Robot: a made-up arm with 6 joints. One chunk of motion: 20 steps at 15 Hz.
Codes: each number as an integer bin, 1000 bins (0 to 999) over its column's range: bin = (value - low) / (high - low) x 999, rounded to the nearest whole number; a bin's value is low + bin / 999 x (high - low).
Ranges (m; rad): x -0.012..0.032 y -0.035..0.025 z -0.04..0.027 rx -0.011..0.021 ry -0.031..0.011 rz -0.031..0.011
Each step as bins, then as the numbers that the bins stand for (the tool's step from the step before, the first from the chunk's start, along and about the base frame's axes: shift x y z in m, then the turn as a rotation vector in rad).
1 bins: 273 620 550 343 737 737
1 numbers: 0.00002 0.00224 -0.00311 -0.00001 -0.00002 -0.00002
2 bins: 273 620 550 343 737 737
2 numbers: 0.00002 0.00224 -0.00311 -0.00001 -0.00002 -0.00002
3 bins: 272 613 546 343 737 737
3 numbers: -0.00002 0.00182 -0.00338 -0.00001 -0.00002 -0.00002
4 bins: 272 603 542 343 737 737
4 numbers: -0.00002 0.00122 -0.00365 -0.00001 -0.00002 -0.00002
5 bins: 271 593 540 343 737 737
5 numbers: -0.00006 0.00062 -0.00378 -0.00001 -0.00002 -0.00002
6 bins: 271 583 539 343 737 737
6 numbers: -0.00006 0.00002 -0.00385 -0.00001 -0.00002 -0.00002
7 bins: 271 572 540 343 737 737
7 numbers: -0.00006 -0.00065 -0.00378 -0.00001 -0.00002 -0.00002
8 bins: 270 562 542 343 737 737
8 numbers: -0.00011 -0.00125 -0.00365 -0.00001 -0.00002 -0.00002
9 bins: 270 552 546 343 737 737
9 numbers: -0.00011 -0.00185 -0.00338 -0.00001 -0.00002 -0.00002
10 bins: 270 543 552 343 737 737
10 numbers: -0.00011 -0.00239 -0.00298 -0.00001 -0.00002 -0.00002
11 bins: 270 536 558 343 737 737
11 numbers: -0.00011 -0.00281 -0.00258 -0.00001 -0.00002 -0.00002
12 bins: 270 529 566 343 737 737
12 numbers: -0.00011 -0.00323 -0.00204 -0.00001 -0.00002 -0.00002
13 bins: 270 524 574 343 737 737
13 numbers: -0.00011 -0.00353 -0.00150 -0.00001 -0.00002 -0.00002
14 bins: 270 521 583 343 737 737
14 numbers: -0.00011 -0.00371 -0.00090 -0.00001 -0.00002 -0.00002
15 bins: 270 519 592 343 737 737
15 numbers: -0.00011 -0.00383 -0.00030 -0.00001 -0.00002 -0.00002
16 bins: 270 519 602 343 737 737
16 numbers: -0.00011 -0.00383 0.00037 -0.00001 -0.00002 -0.00002
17 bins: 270 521 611 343 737 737
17 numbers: -0.00011 -0.00371 0.00098 -0.00001 -0.00002 -0.00002
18 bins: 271 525 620 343 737 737
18 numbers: -0.00006 -0.00347 0.00158 -0.00001 -0.00002 -0.00002
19 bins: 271 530 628 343 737 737
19 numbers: -0.00006 -0.00317 0.00212 -0.00001 -0.00002 -0.00002
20 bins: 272 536 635 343 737 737
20 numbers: -0.00002 -0.00281 0.00259 -0.00001 -0.00002 -0.00002
